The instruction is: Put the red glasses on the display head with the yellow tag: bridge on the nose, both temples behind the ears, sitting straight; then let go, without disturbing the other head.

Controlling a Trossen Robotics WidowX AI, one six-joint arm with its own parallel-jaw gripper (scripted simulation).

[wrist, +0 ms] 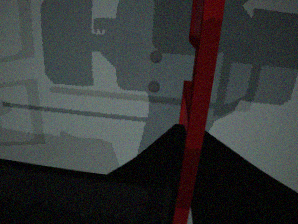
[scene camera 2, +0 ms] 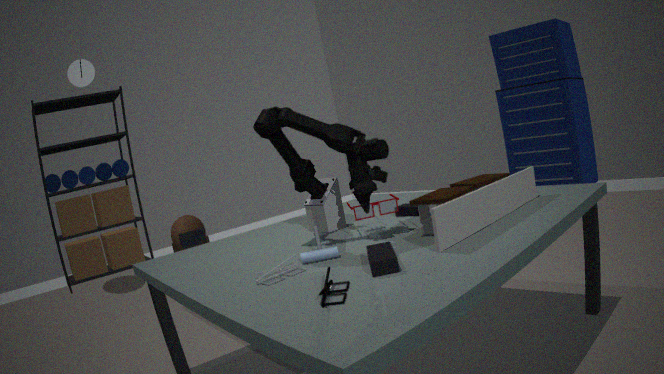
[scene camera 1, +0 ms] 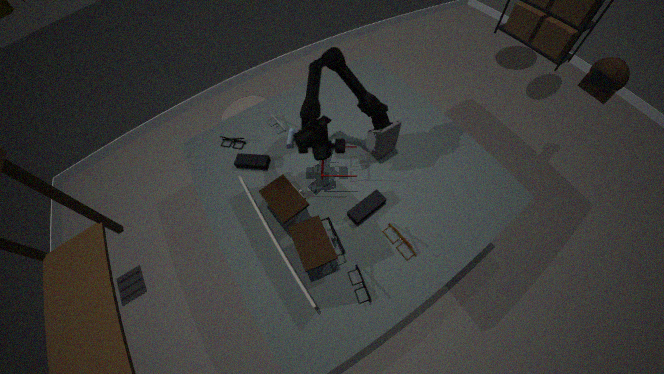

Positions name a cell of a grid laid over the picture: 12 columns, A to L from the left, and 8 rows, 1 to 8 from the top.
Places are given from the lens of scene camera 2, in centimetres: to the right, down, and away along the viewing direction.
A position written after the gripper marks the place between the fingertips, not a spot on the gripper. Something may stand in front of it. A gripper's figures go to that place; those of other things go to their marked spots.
gripper (scene camera 2: G5): 11, 8, 137
long white board (scene camera 2: I5): 30, 9, 108
